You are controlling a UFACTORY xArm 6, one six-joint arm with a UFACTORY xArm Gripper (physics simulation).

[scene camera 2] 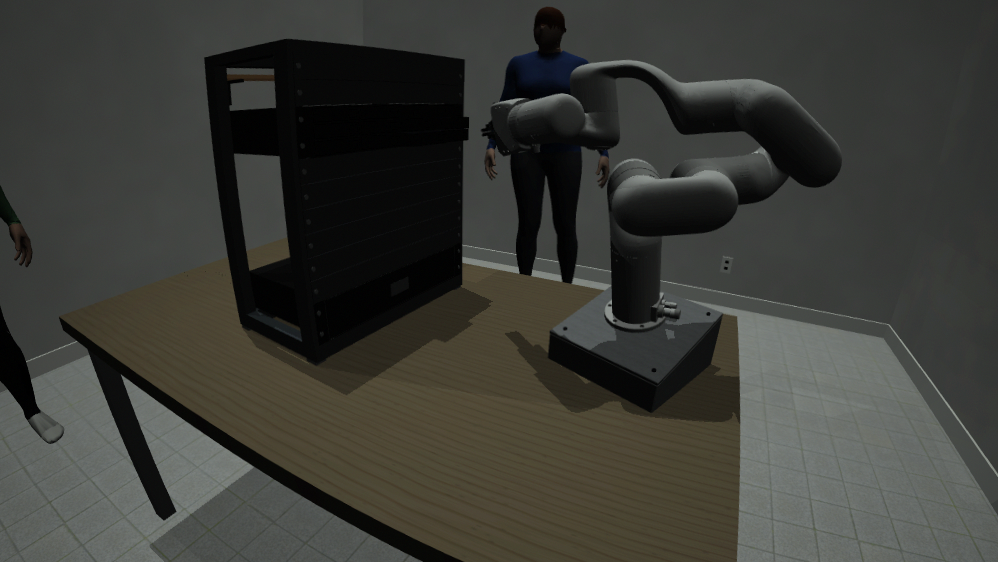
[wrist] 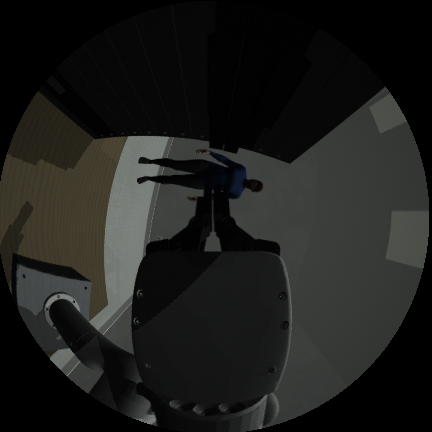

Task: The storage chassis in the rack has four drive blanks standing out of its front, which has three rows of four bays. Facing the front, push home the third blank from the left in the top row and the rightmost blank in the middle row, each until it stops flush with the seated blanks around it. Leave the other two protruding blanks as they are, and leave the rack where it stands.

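Where they show: gripper, fingertip midpoint: point(scene camera 2: 487, 131) point(wrist: 212, 193); arm's base, origin of the base link: point(scene camera 2: 635, 314) point(wrist: 61, 311).
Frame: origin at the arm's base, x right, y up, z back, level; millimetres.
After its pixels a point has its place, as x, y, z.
Observation:
The black rack point(scene camera 2: 296, 209) {-401, 217, -494} point(wrist: 150, 90) {-45, 200, -499} stands upright on the table. The storage chassis point(scene camera 2: 384, 129) {-194, 341, -480} point(wrist: 235, 100) {-44, 337, -484} is a dark band across its upper part, and its far end sticks out a little past the rack's edge. The chassis front is too dark to tell single drive blanks apart, or which stand out and how far. My gripper point(scene camera 2: 485, 130) {-27, 334, -347} point(wrist: 212, 193) {-27, 334, -347} is shut and empty. In the scene view it hangs at about chassis height, beyond the rack's far front edge, with a gap in the picture. In the wrist view the fingers lie below the chassis's far end, apart from it.
The wooden table point(scene camera 2: 488, 432) {-365, -96, -113} point(wrist: 65, 200) {80, -96, -290} carries the rack and my base block point(scene camera 2: 614, 349) {-116, -27, -1} point(wrist: 37, 300). A lower black unit point(scene camera 2: 356, 300) {-283, 4, -492} sits at the rack's bottom. A person in blue point(scene camera 2: 544, 80) point(wrist: 235, 181) stands behind the table. Part of another person point(scene camera 2: 13, 349) shows at the left.

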